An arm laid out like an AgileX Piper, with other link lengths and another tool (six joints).
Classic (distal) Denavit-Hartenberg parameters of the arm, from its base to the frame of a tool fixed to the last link. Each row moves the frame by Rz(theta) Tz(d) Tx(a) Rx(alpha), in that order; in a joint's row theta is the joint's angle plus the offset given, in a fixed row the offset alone. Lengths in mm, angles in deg.
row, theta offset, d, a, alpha
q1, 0, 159.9, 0, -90
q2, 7.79, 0, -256.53, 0
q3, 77.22, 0, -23.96, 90
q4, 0, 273.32, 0, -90
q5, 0, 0, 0, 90
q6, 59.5, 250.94, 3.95, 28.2
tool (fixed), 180, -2.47, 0, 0
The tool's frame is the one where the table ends.
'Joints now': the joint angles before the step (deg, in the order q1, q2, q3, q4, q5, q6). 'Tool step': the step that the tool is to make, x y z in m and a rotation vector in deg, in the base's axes. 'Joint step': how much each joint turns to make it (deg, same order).
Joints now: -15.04, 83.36, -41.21, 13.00, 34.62, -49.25
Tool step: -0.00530, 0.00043, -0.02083, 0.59, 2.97, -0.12
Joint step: 0.00, 4.03, 0.01, -0.06, -1.04, -0.02
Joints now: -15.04, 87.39, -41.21, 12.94, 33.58, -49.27
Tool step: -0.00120, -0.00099, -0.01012, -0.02, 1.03, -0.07
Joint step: 0.00, 2.06, 0.01, -0.16, -1.10, 0.00
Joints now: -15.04, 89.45, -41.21, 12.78, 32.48, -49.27
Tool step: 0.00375, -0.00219, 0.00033, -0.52, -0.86, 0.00
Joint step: 0.00, 0.13, 0.01, -0.12, -1.11, -0.10
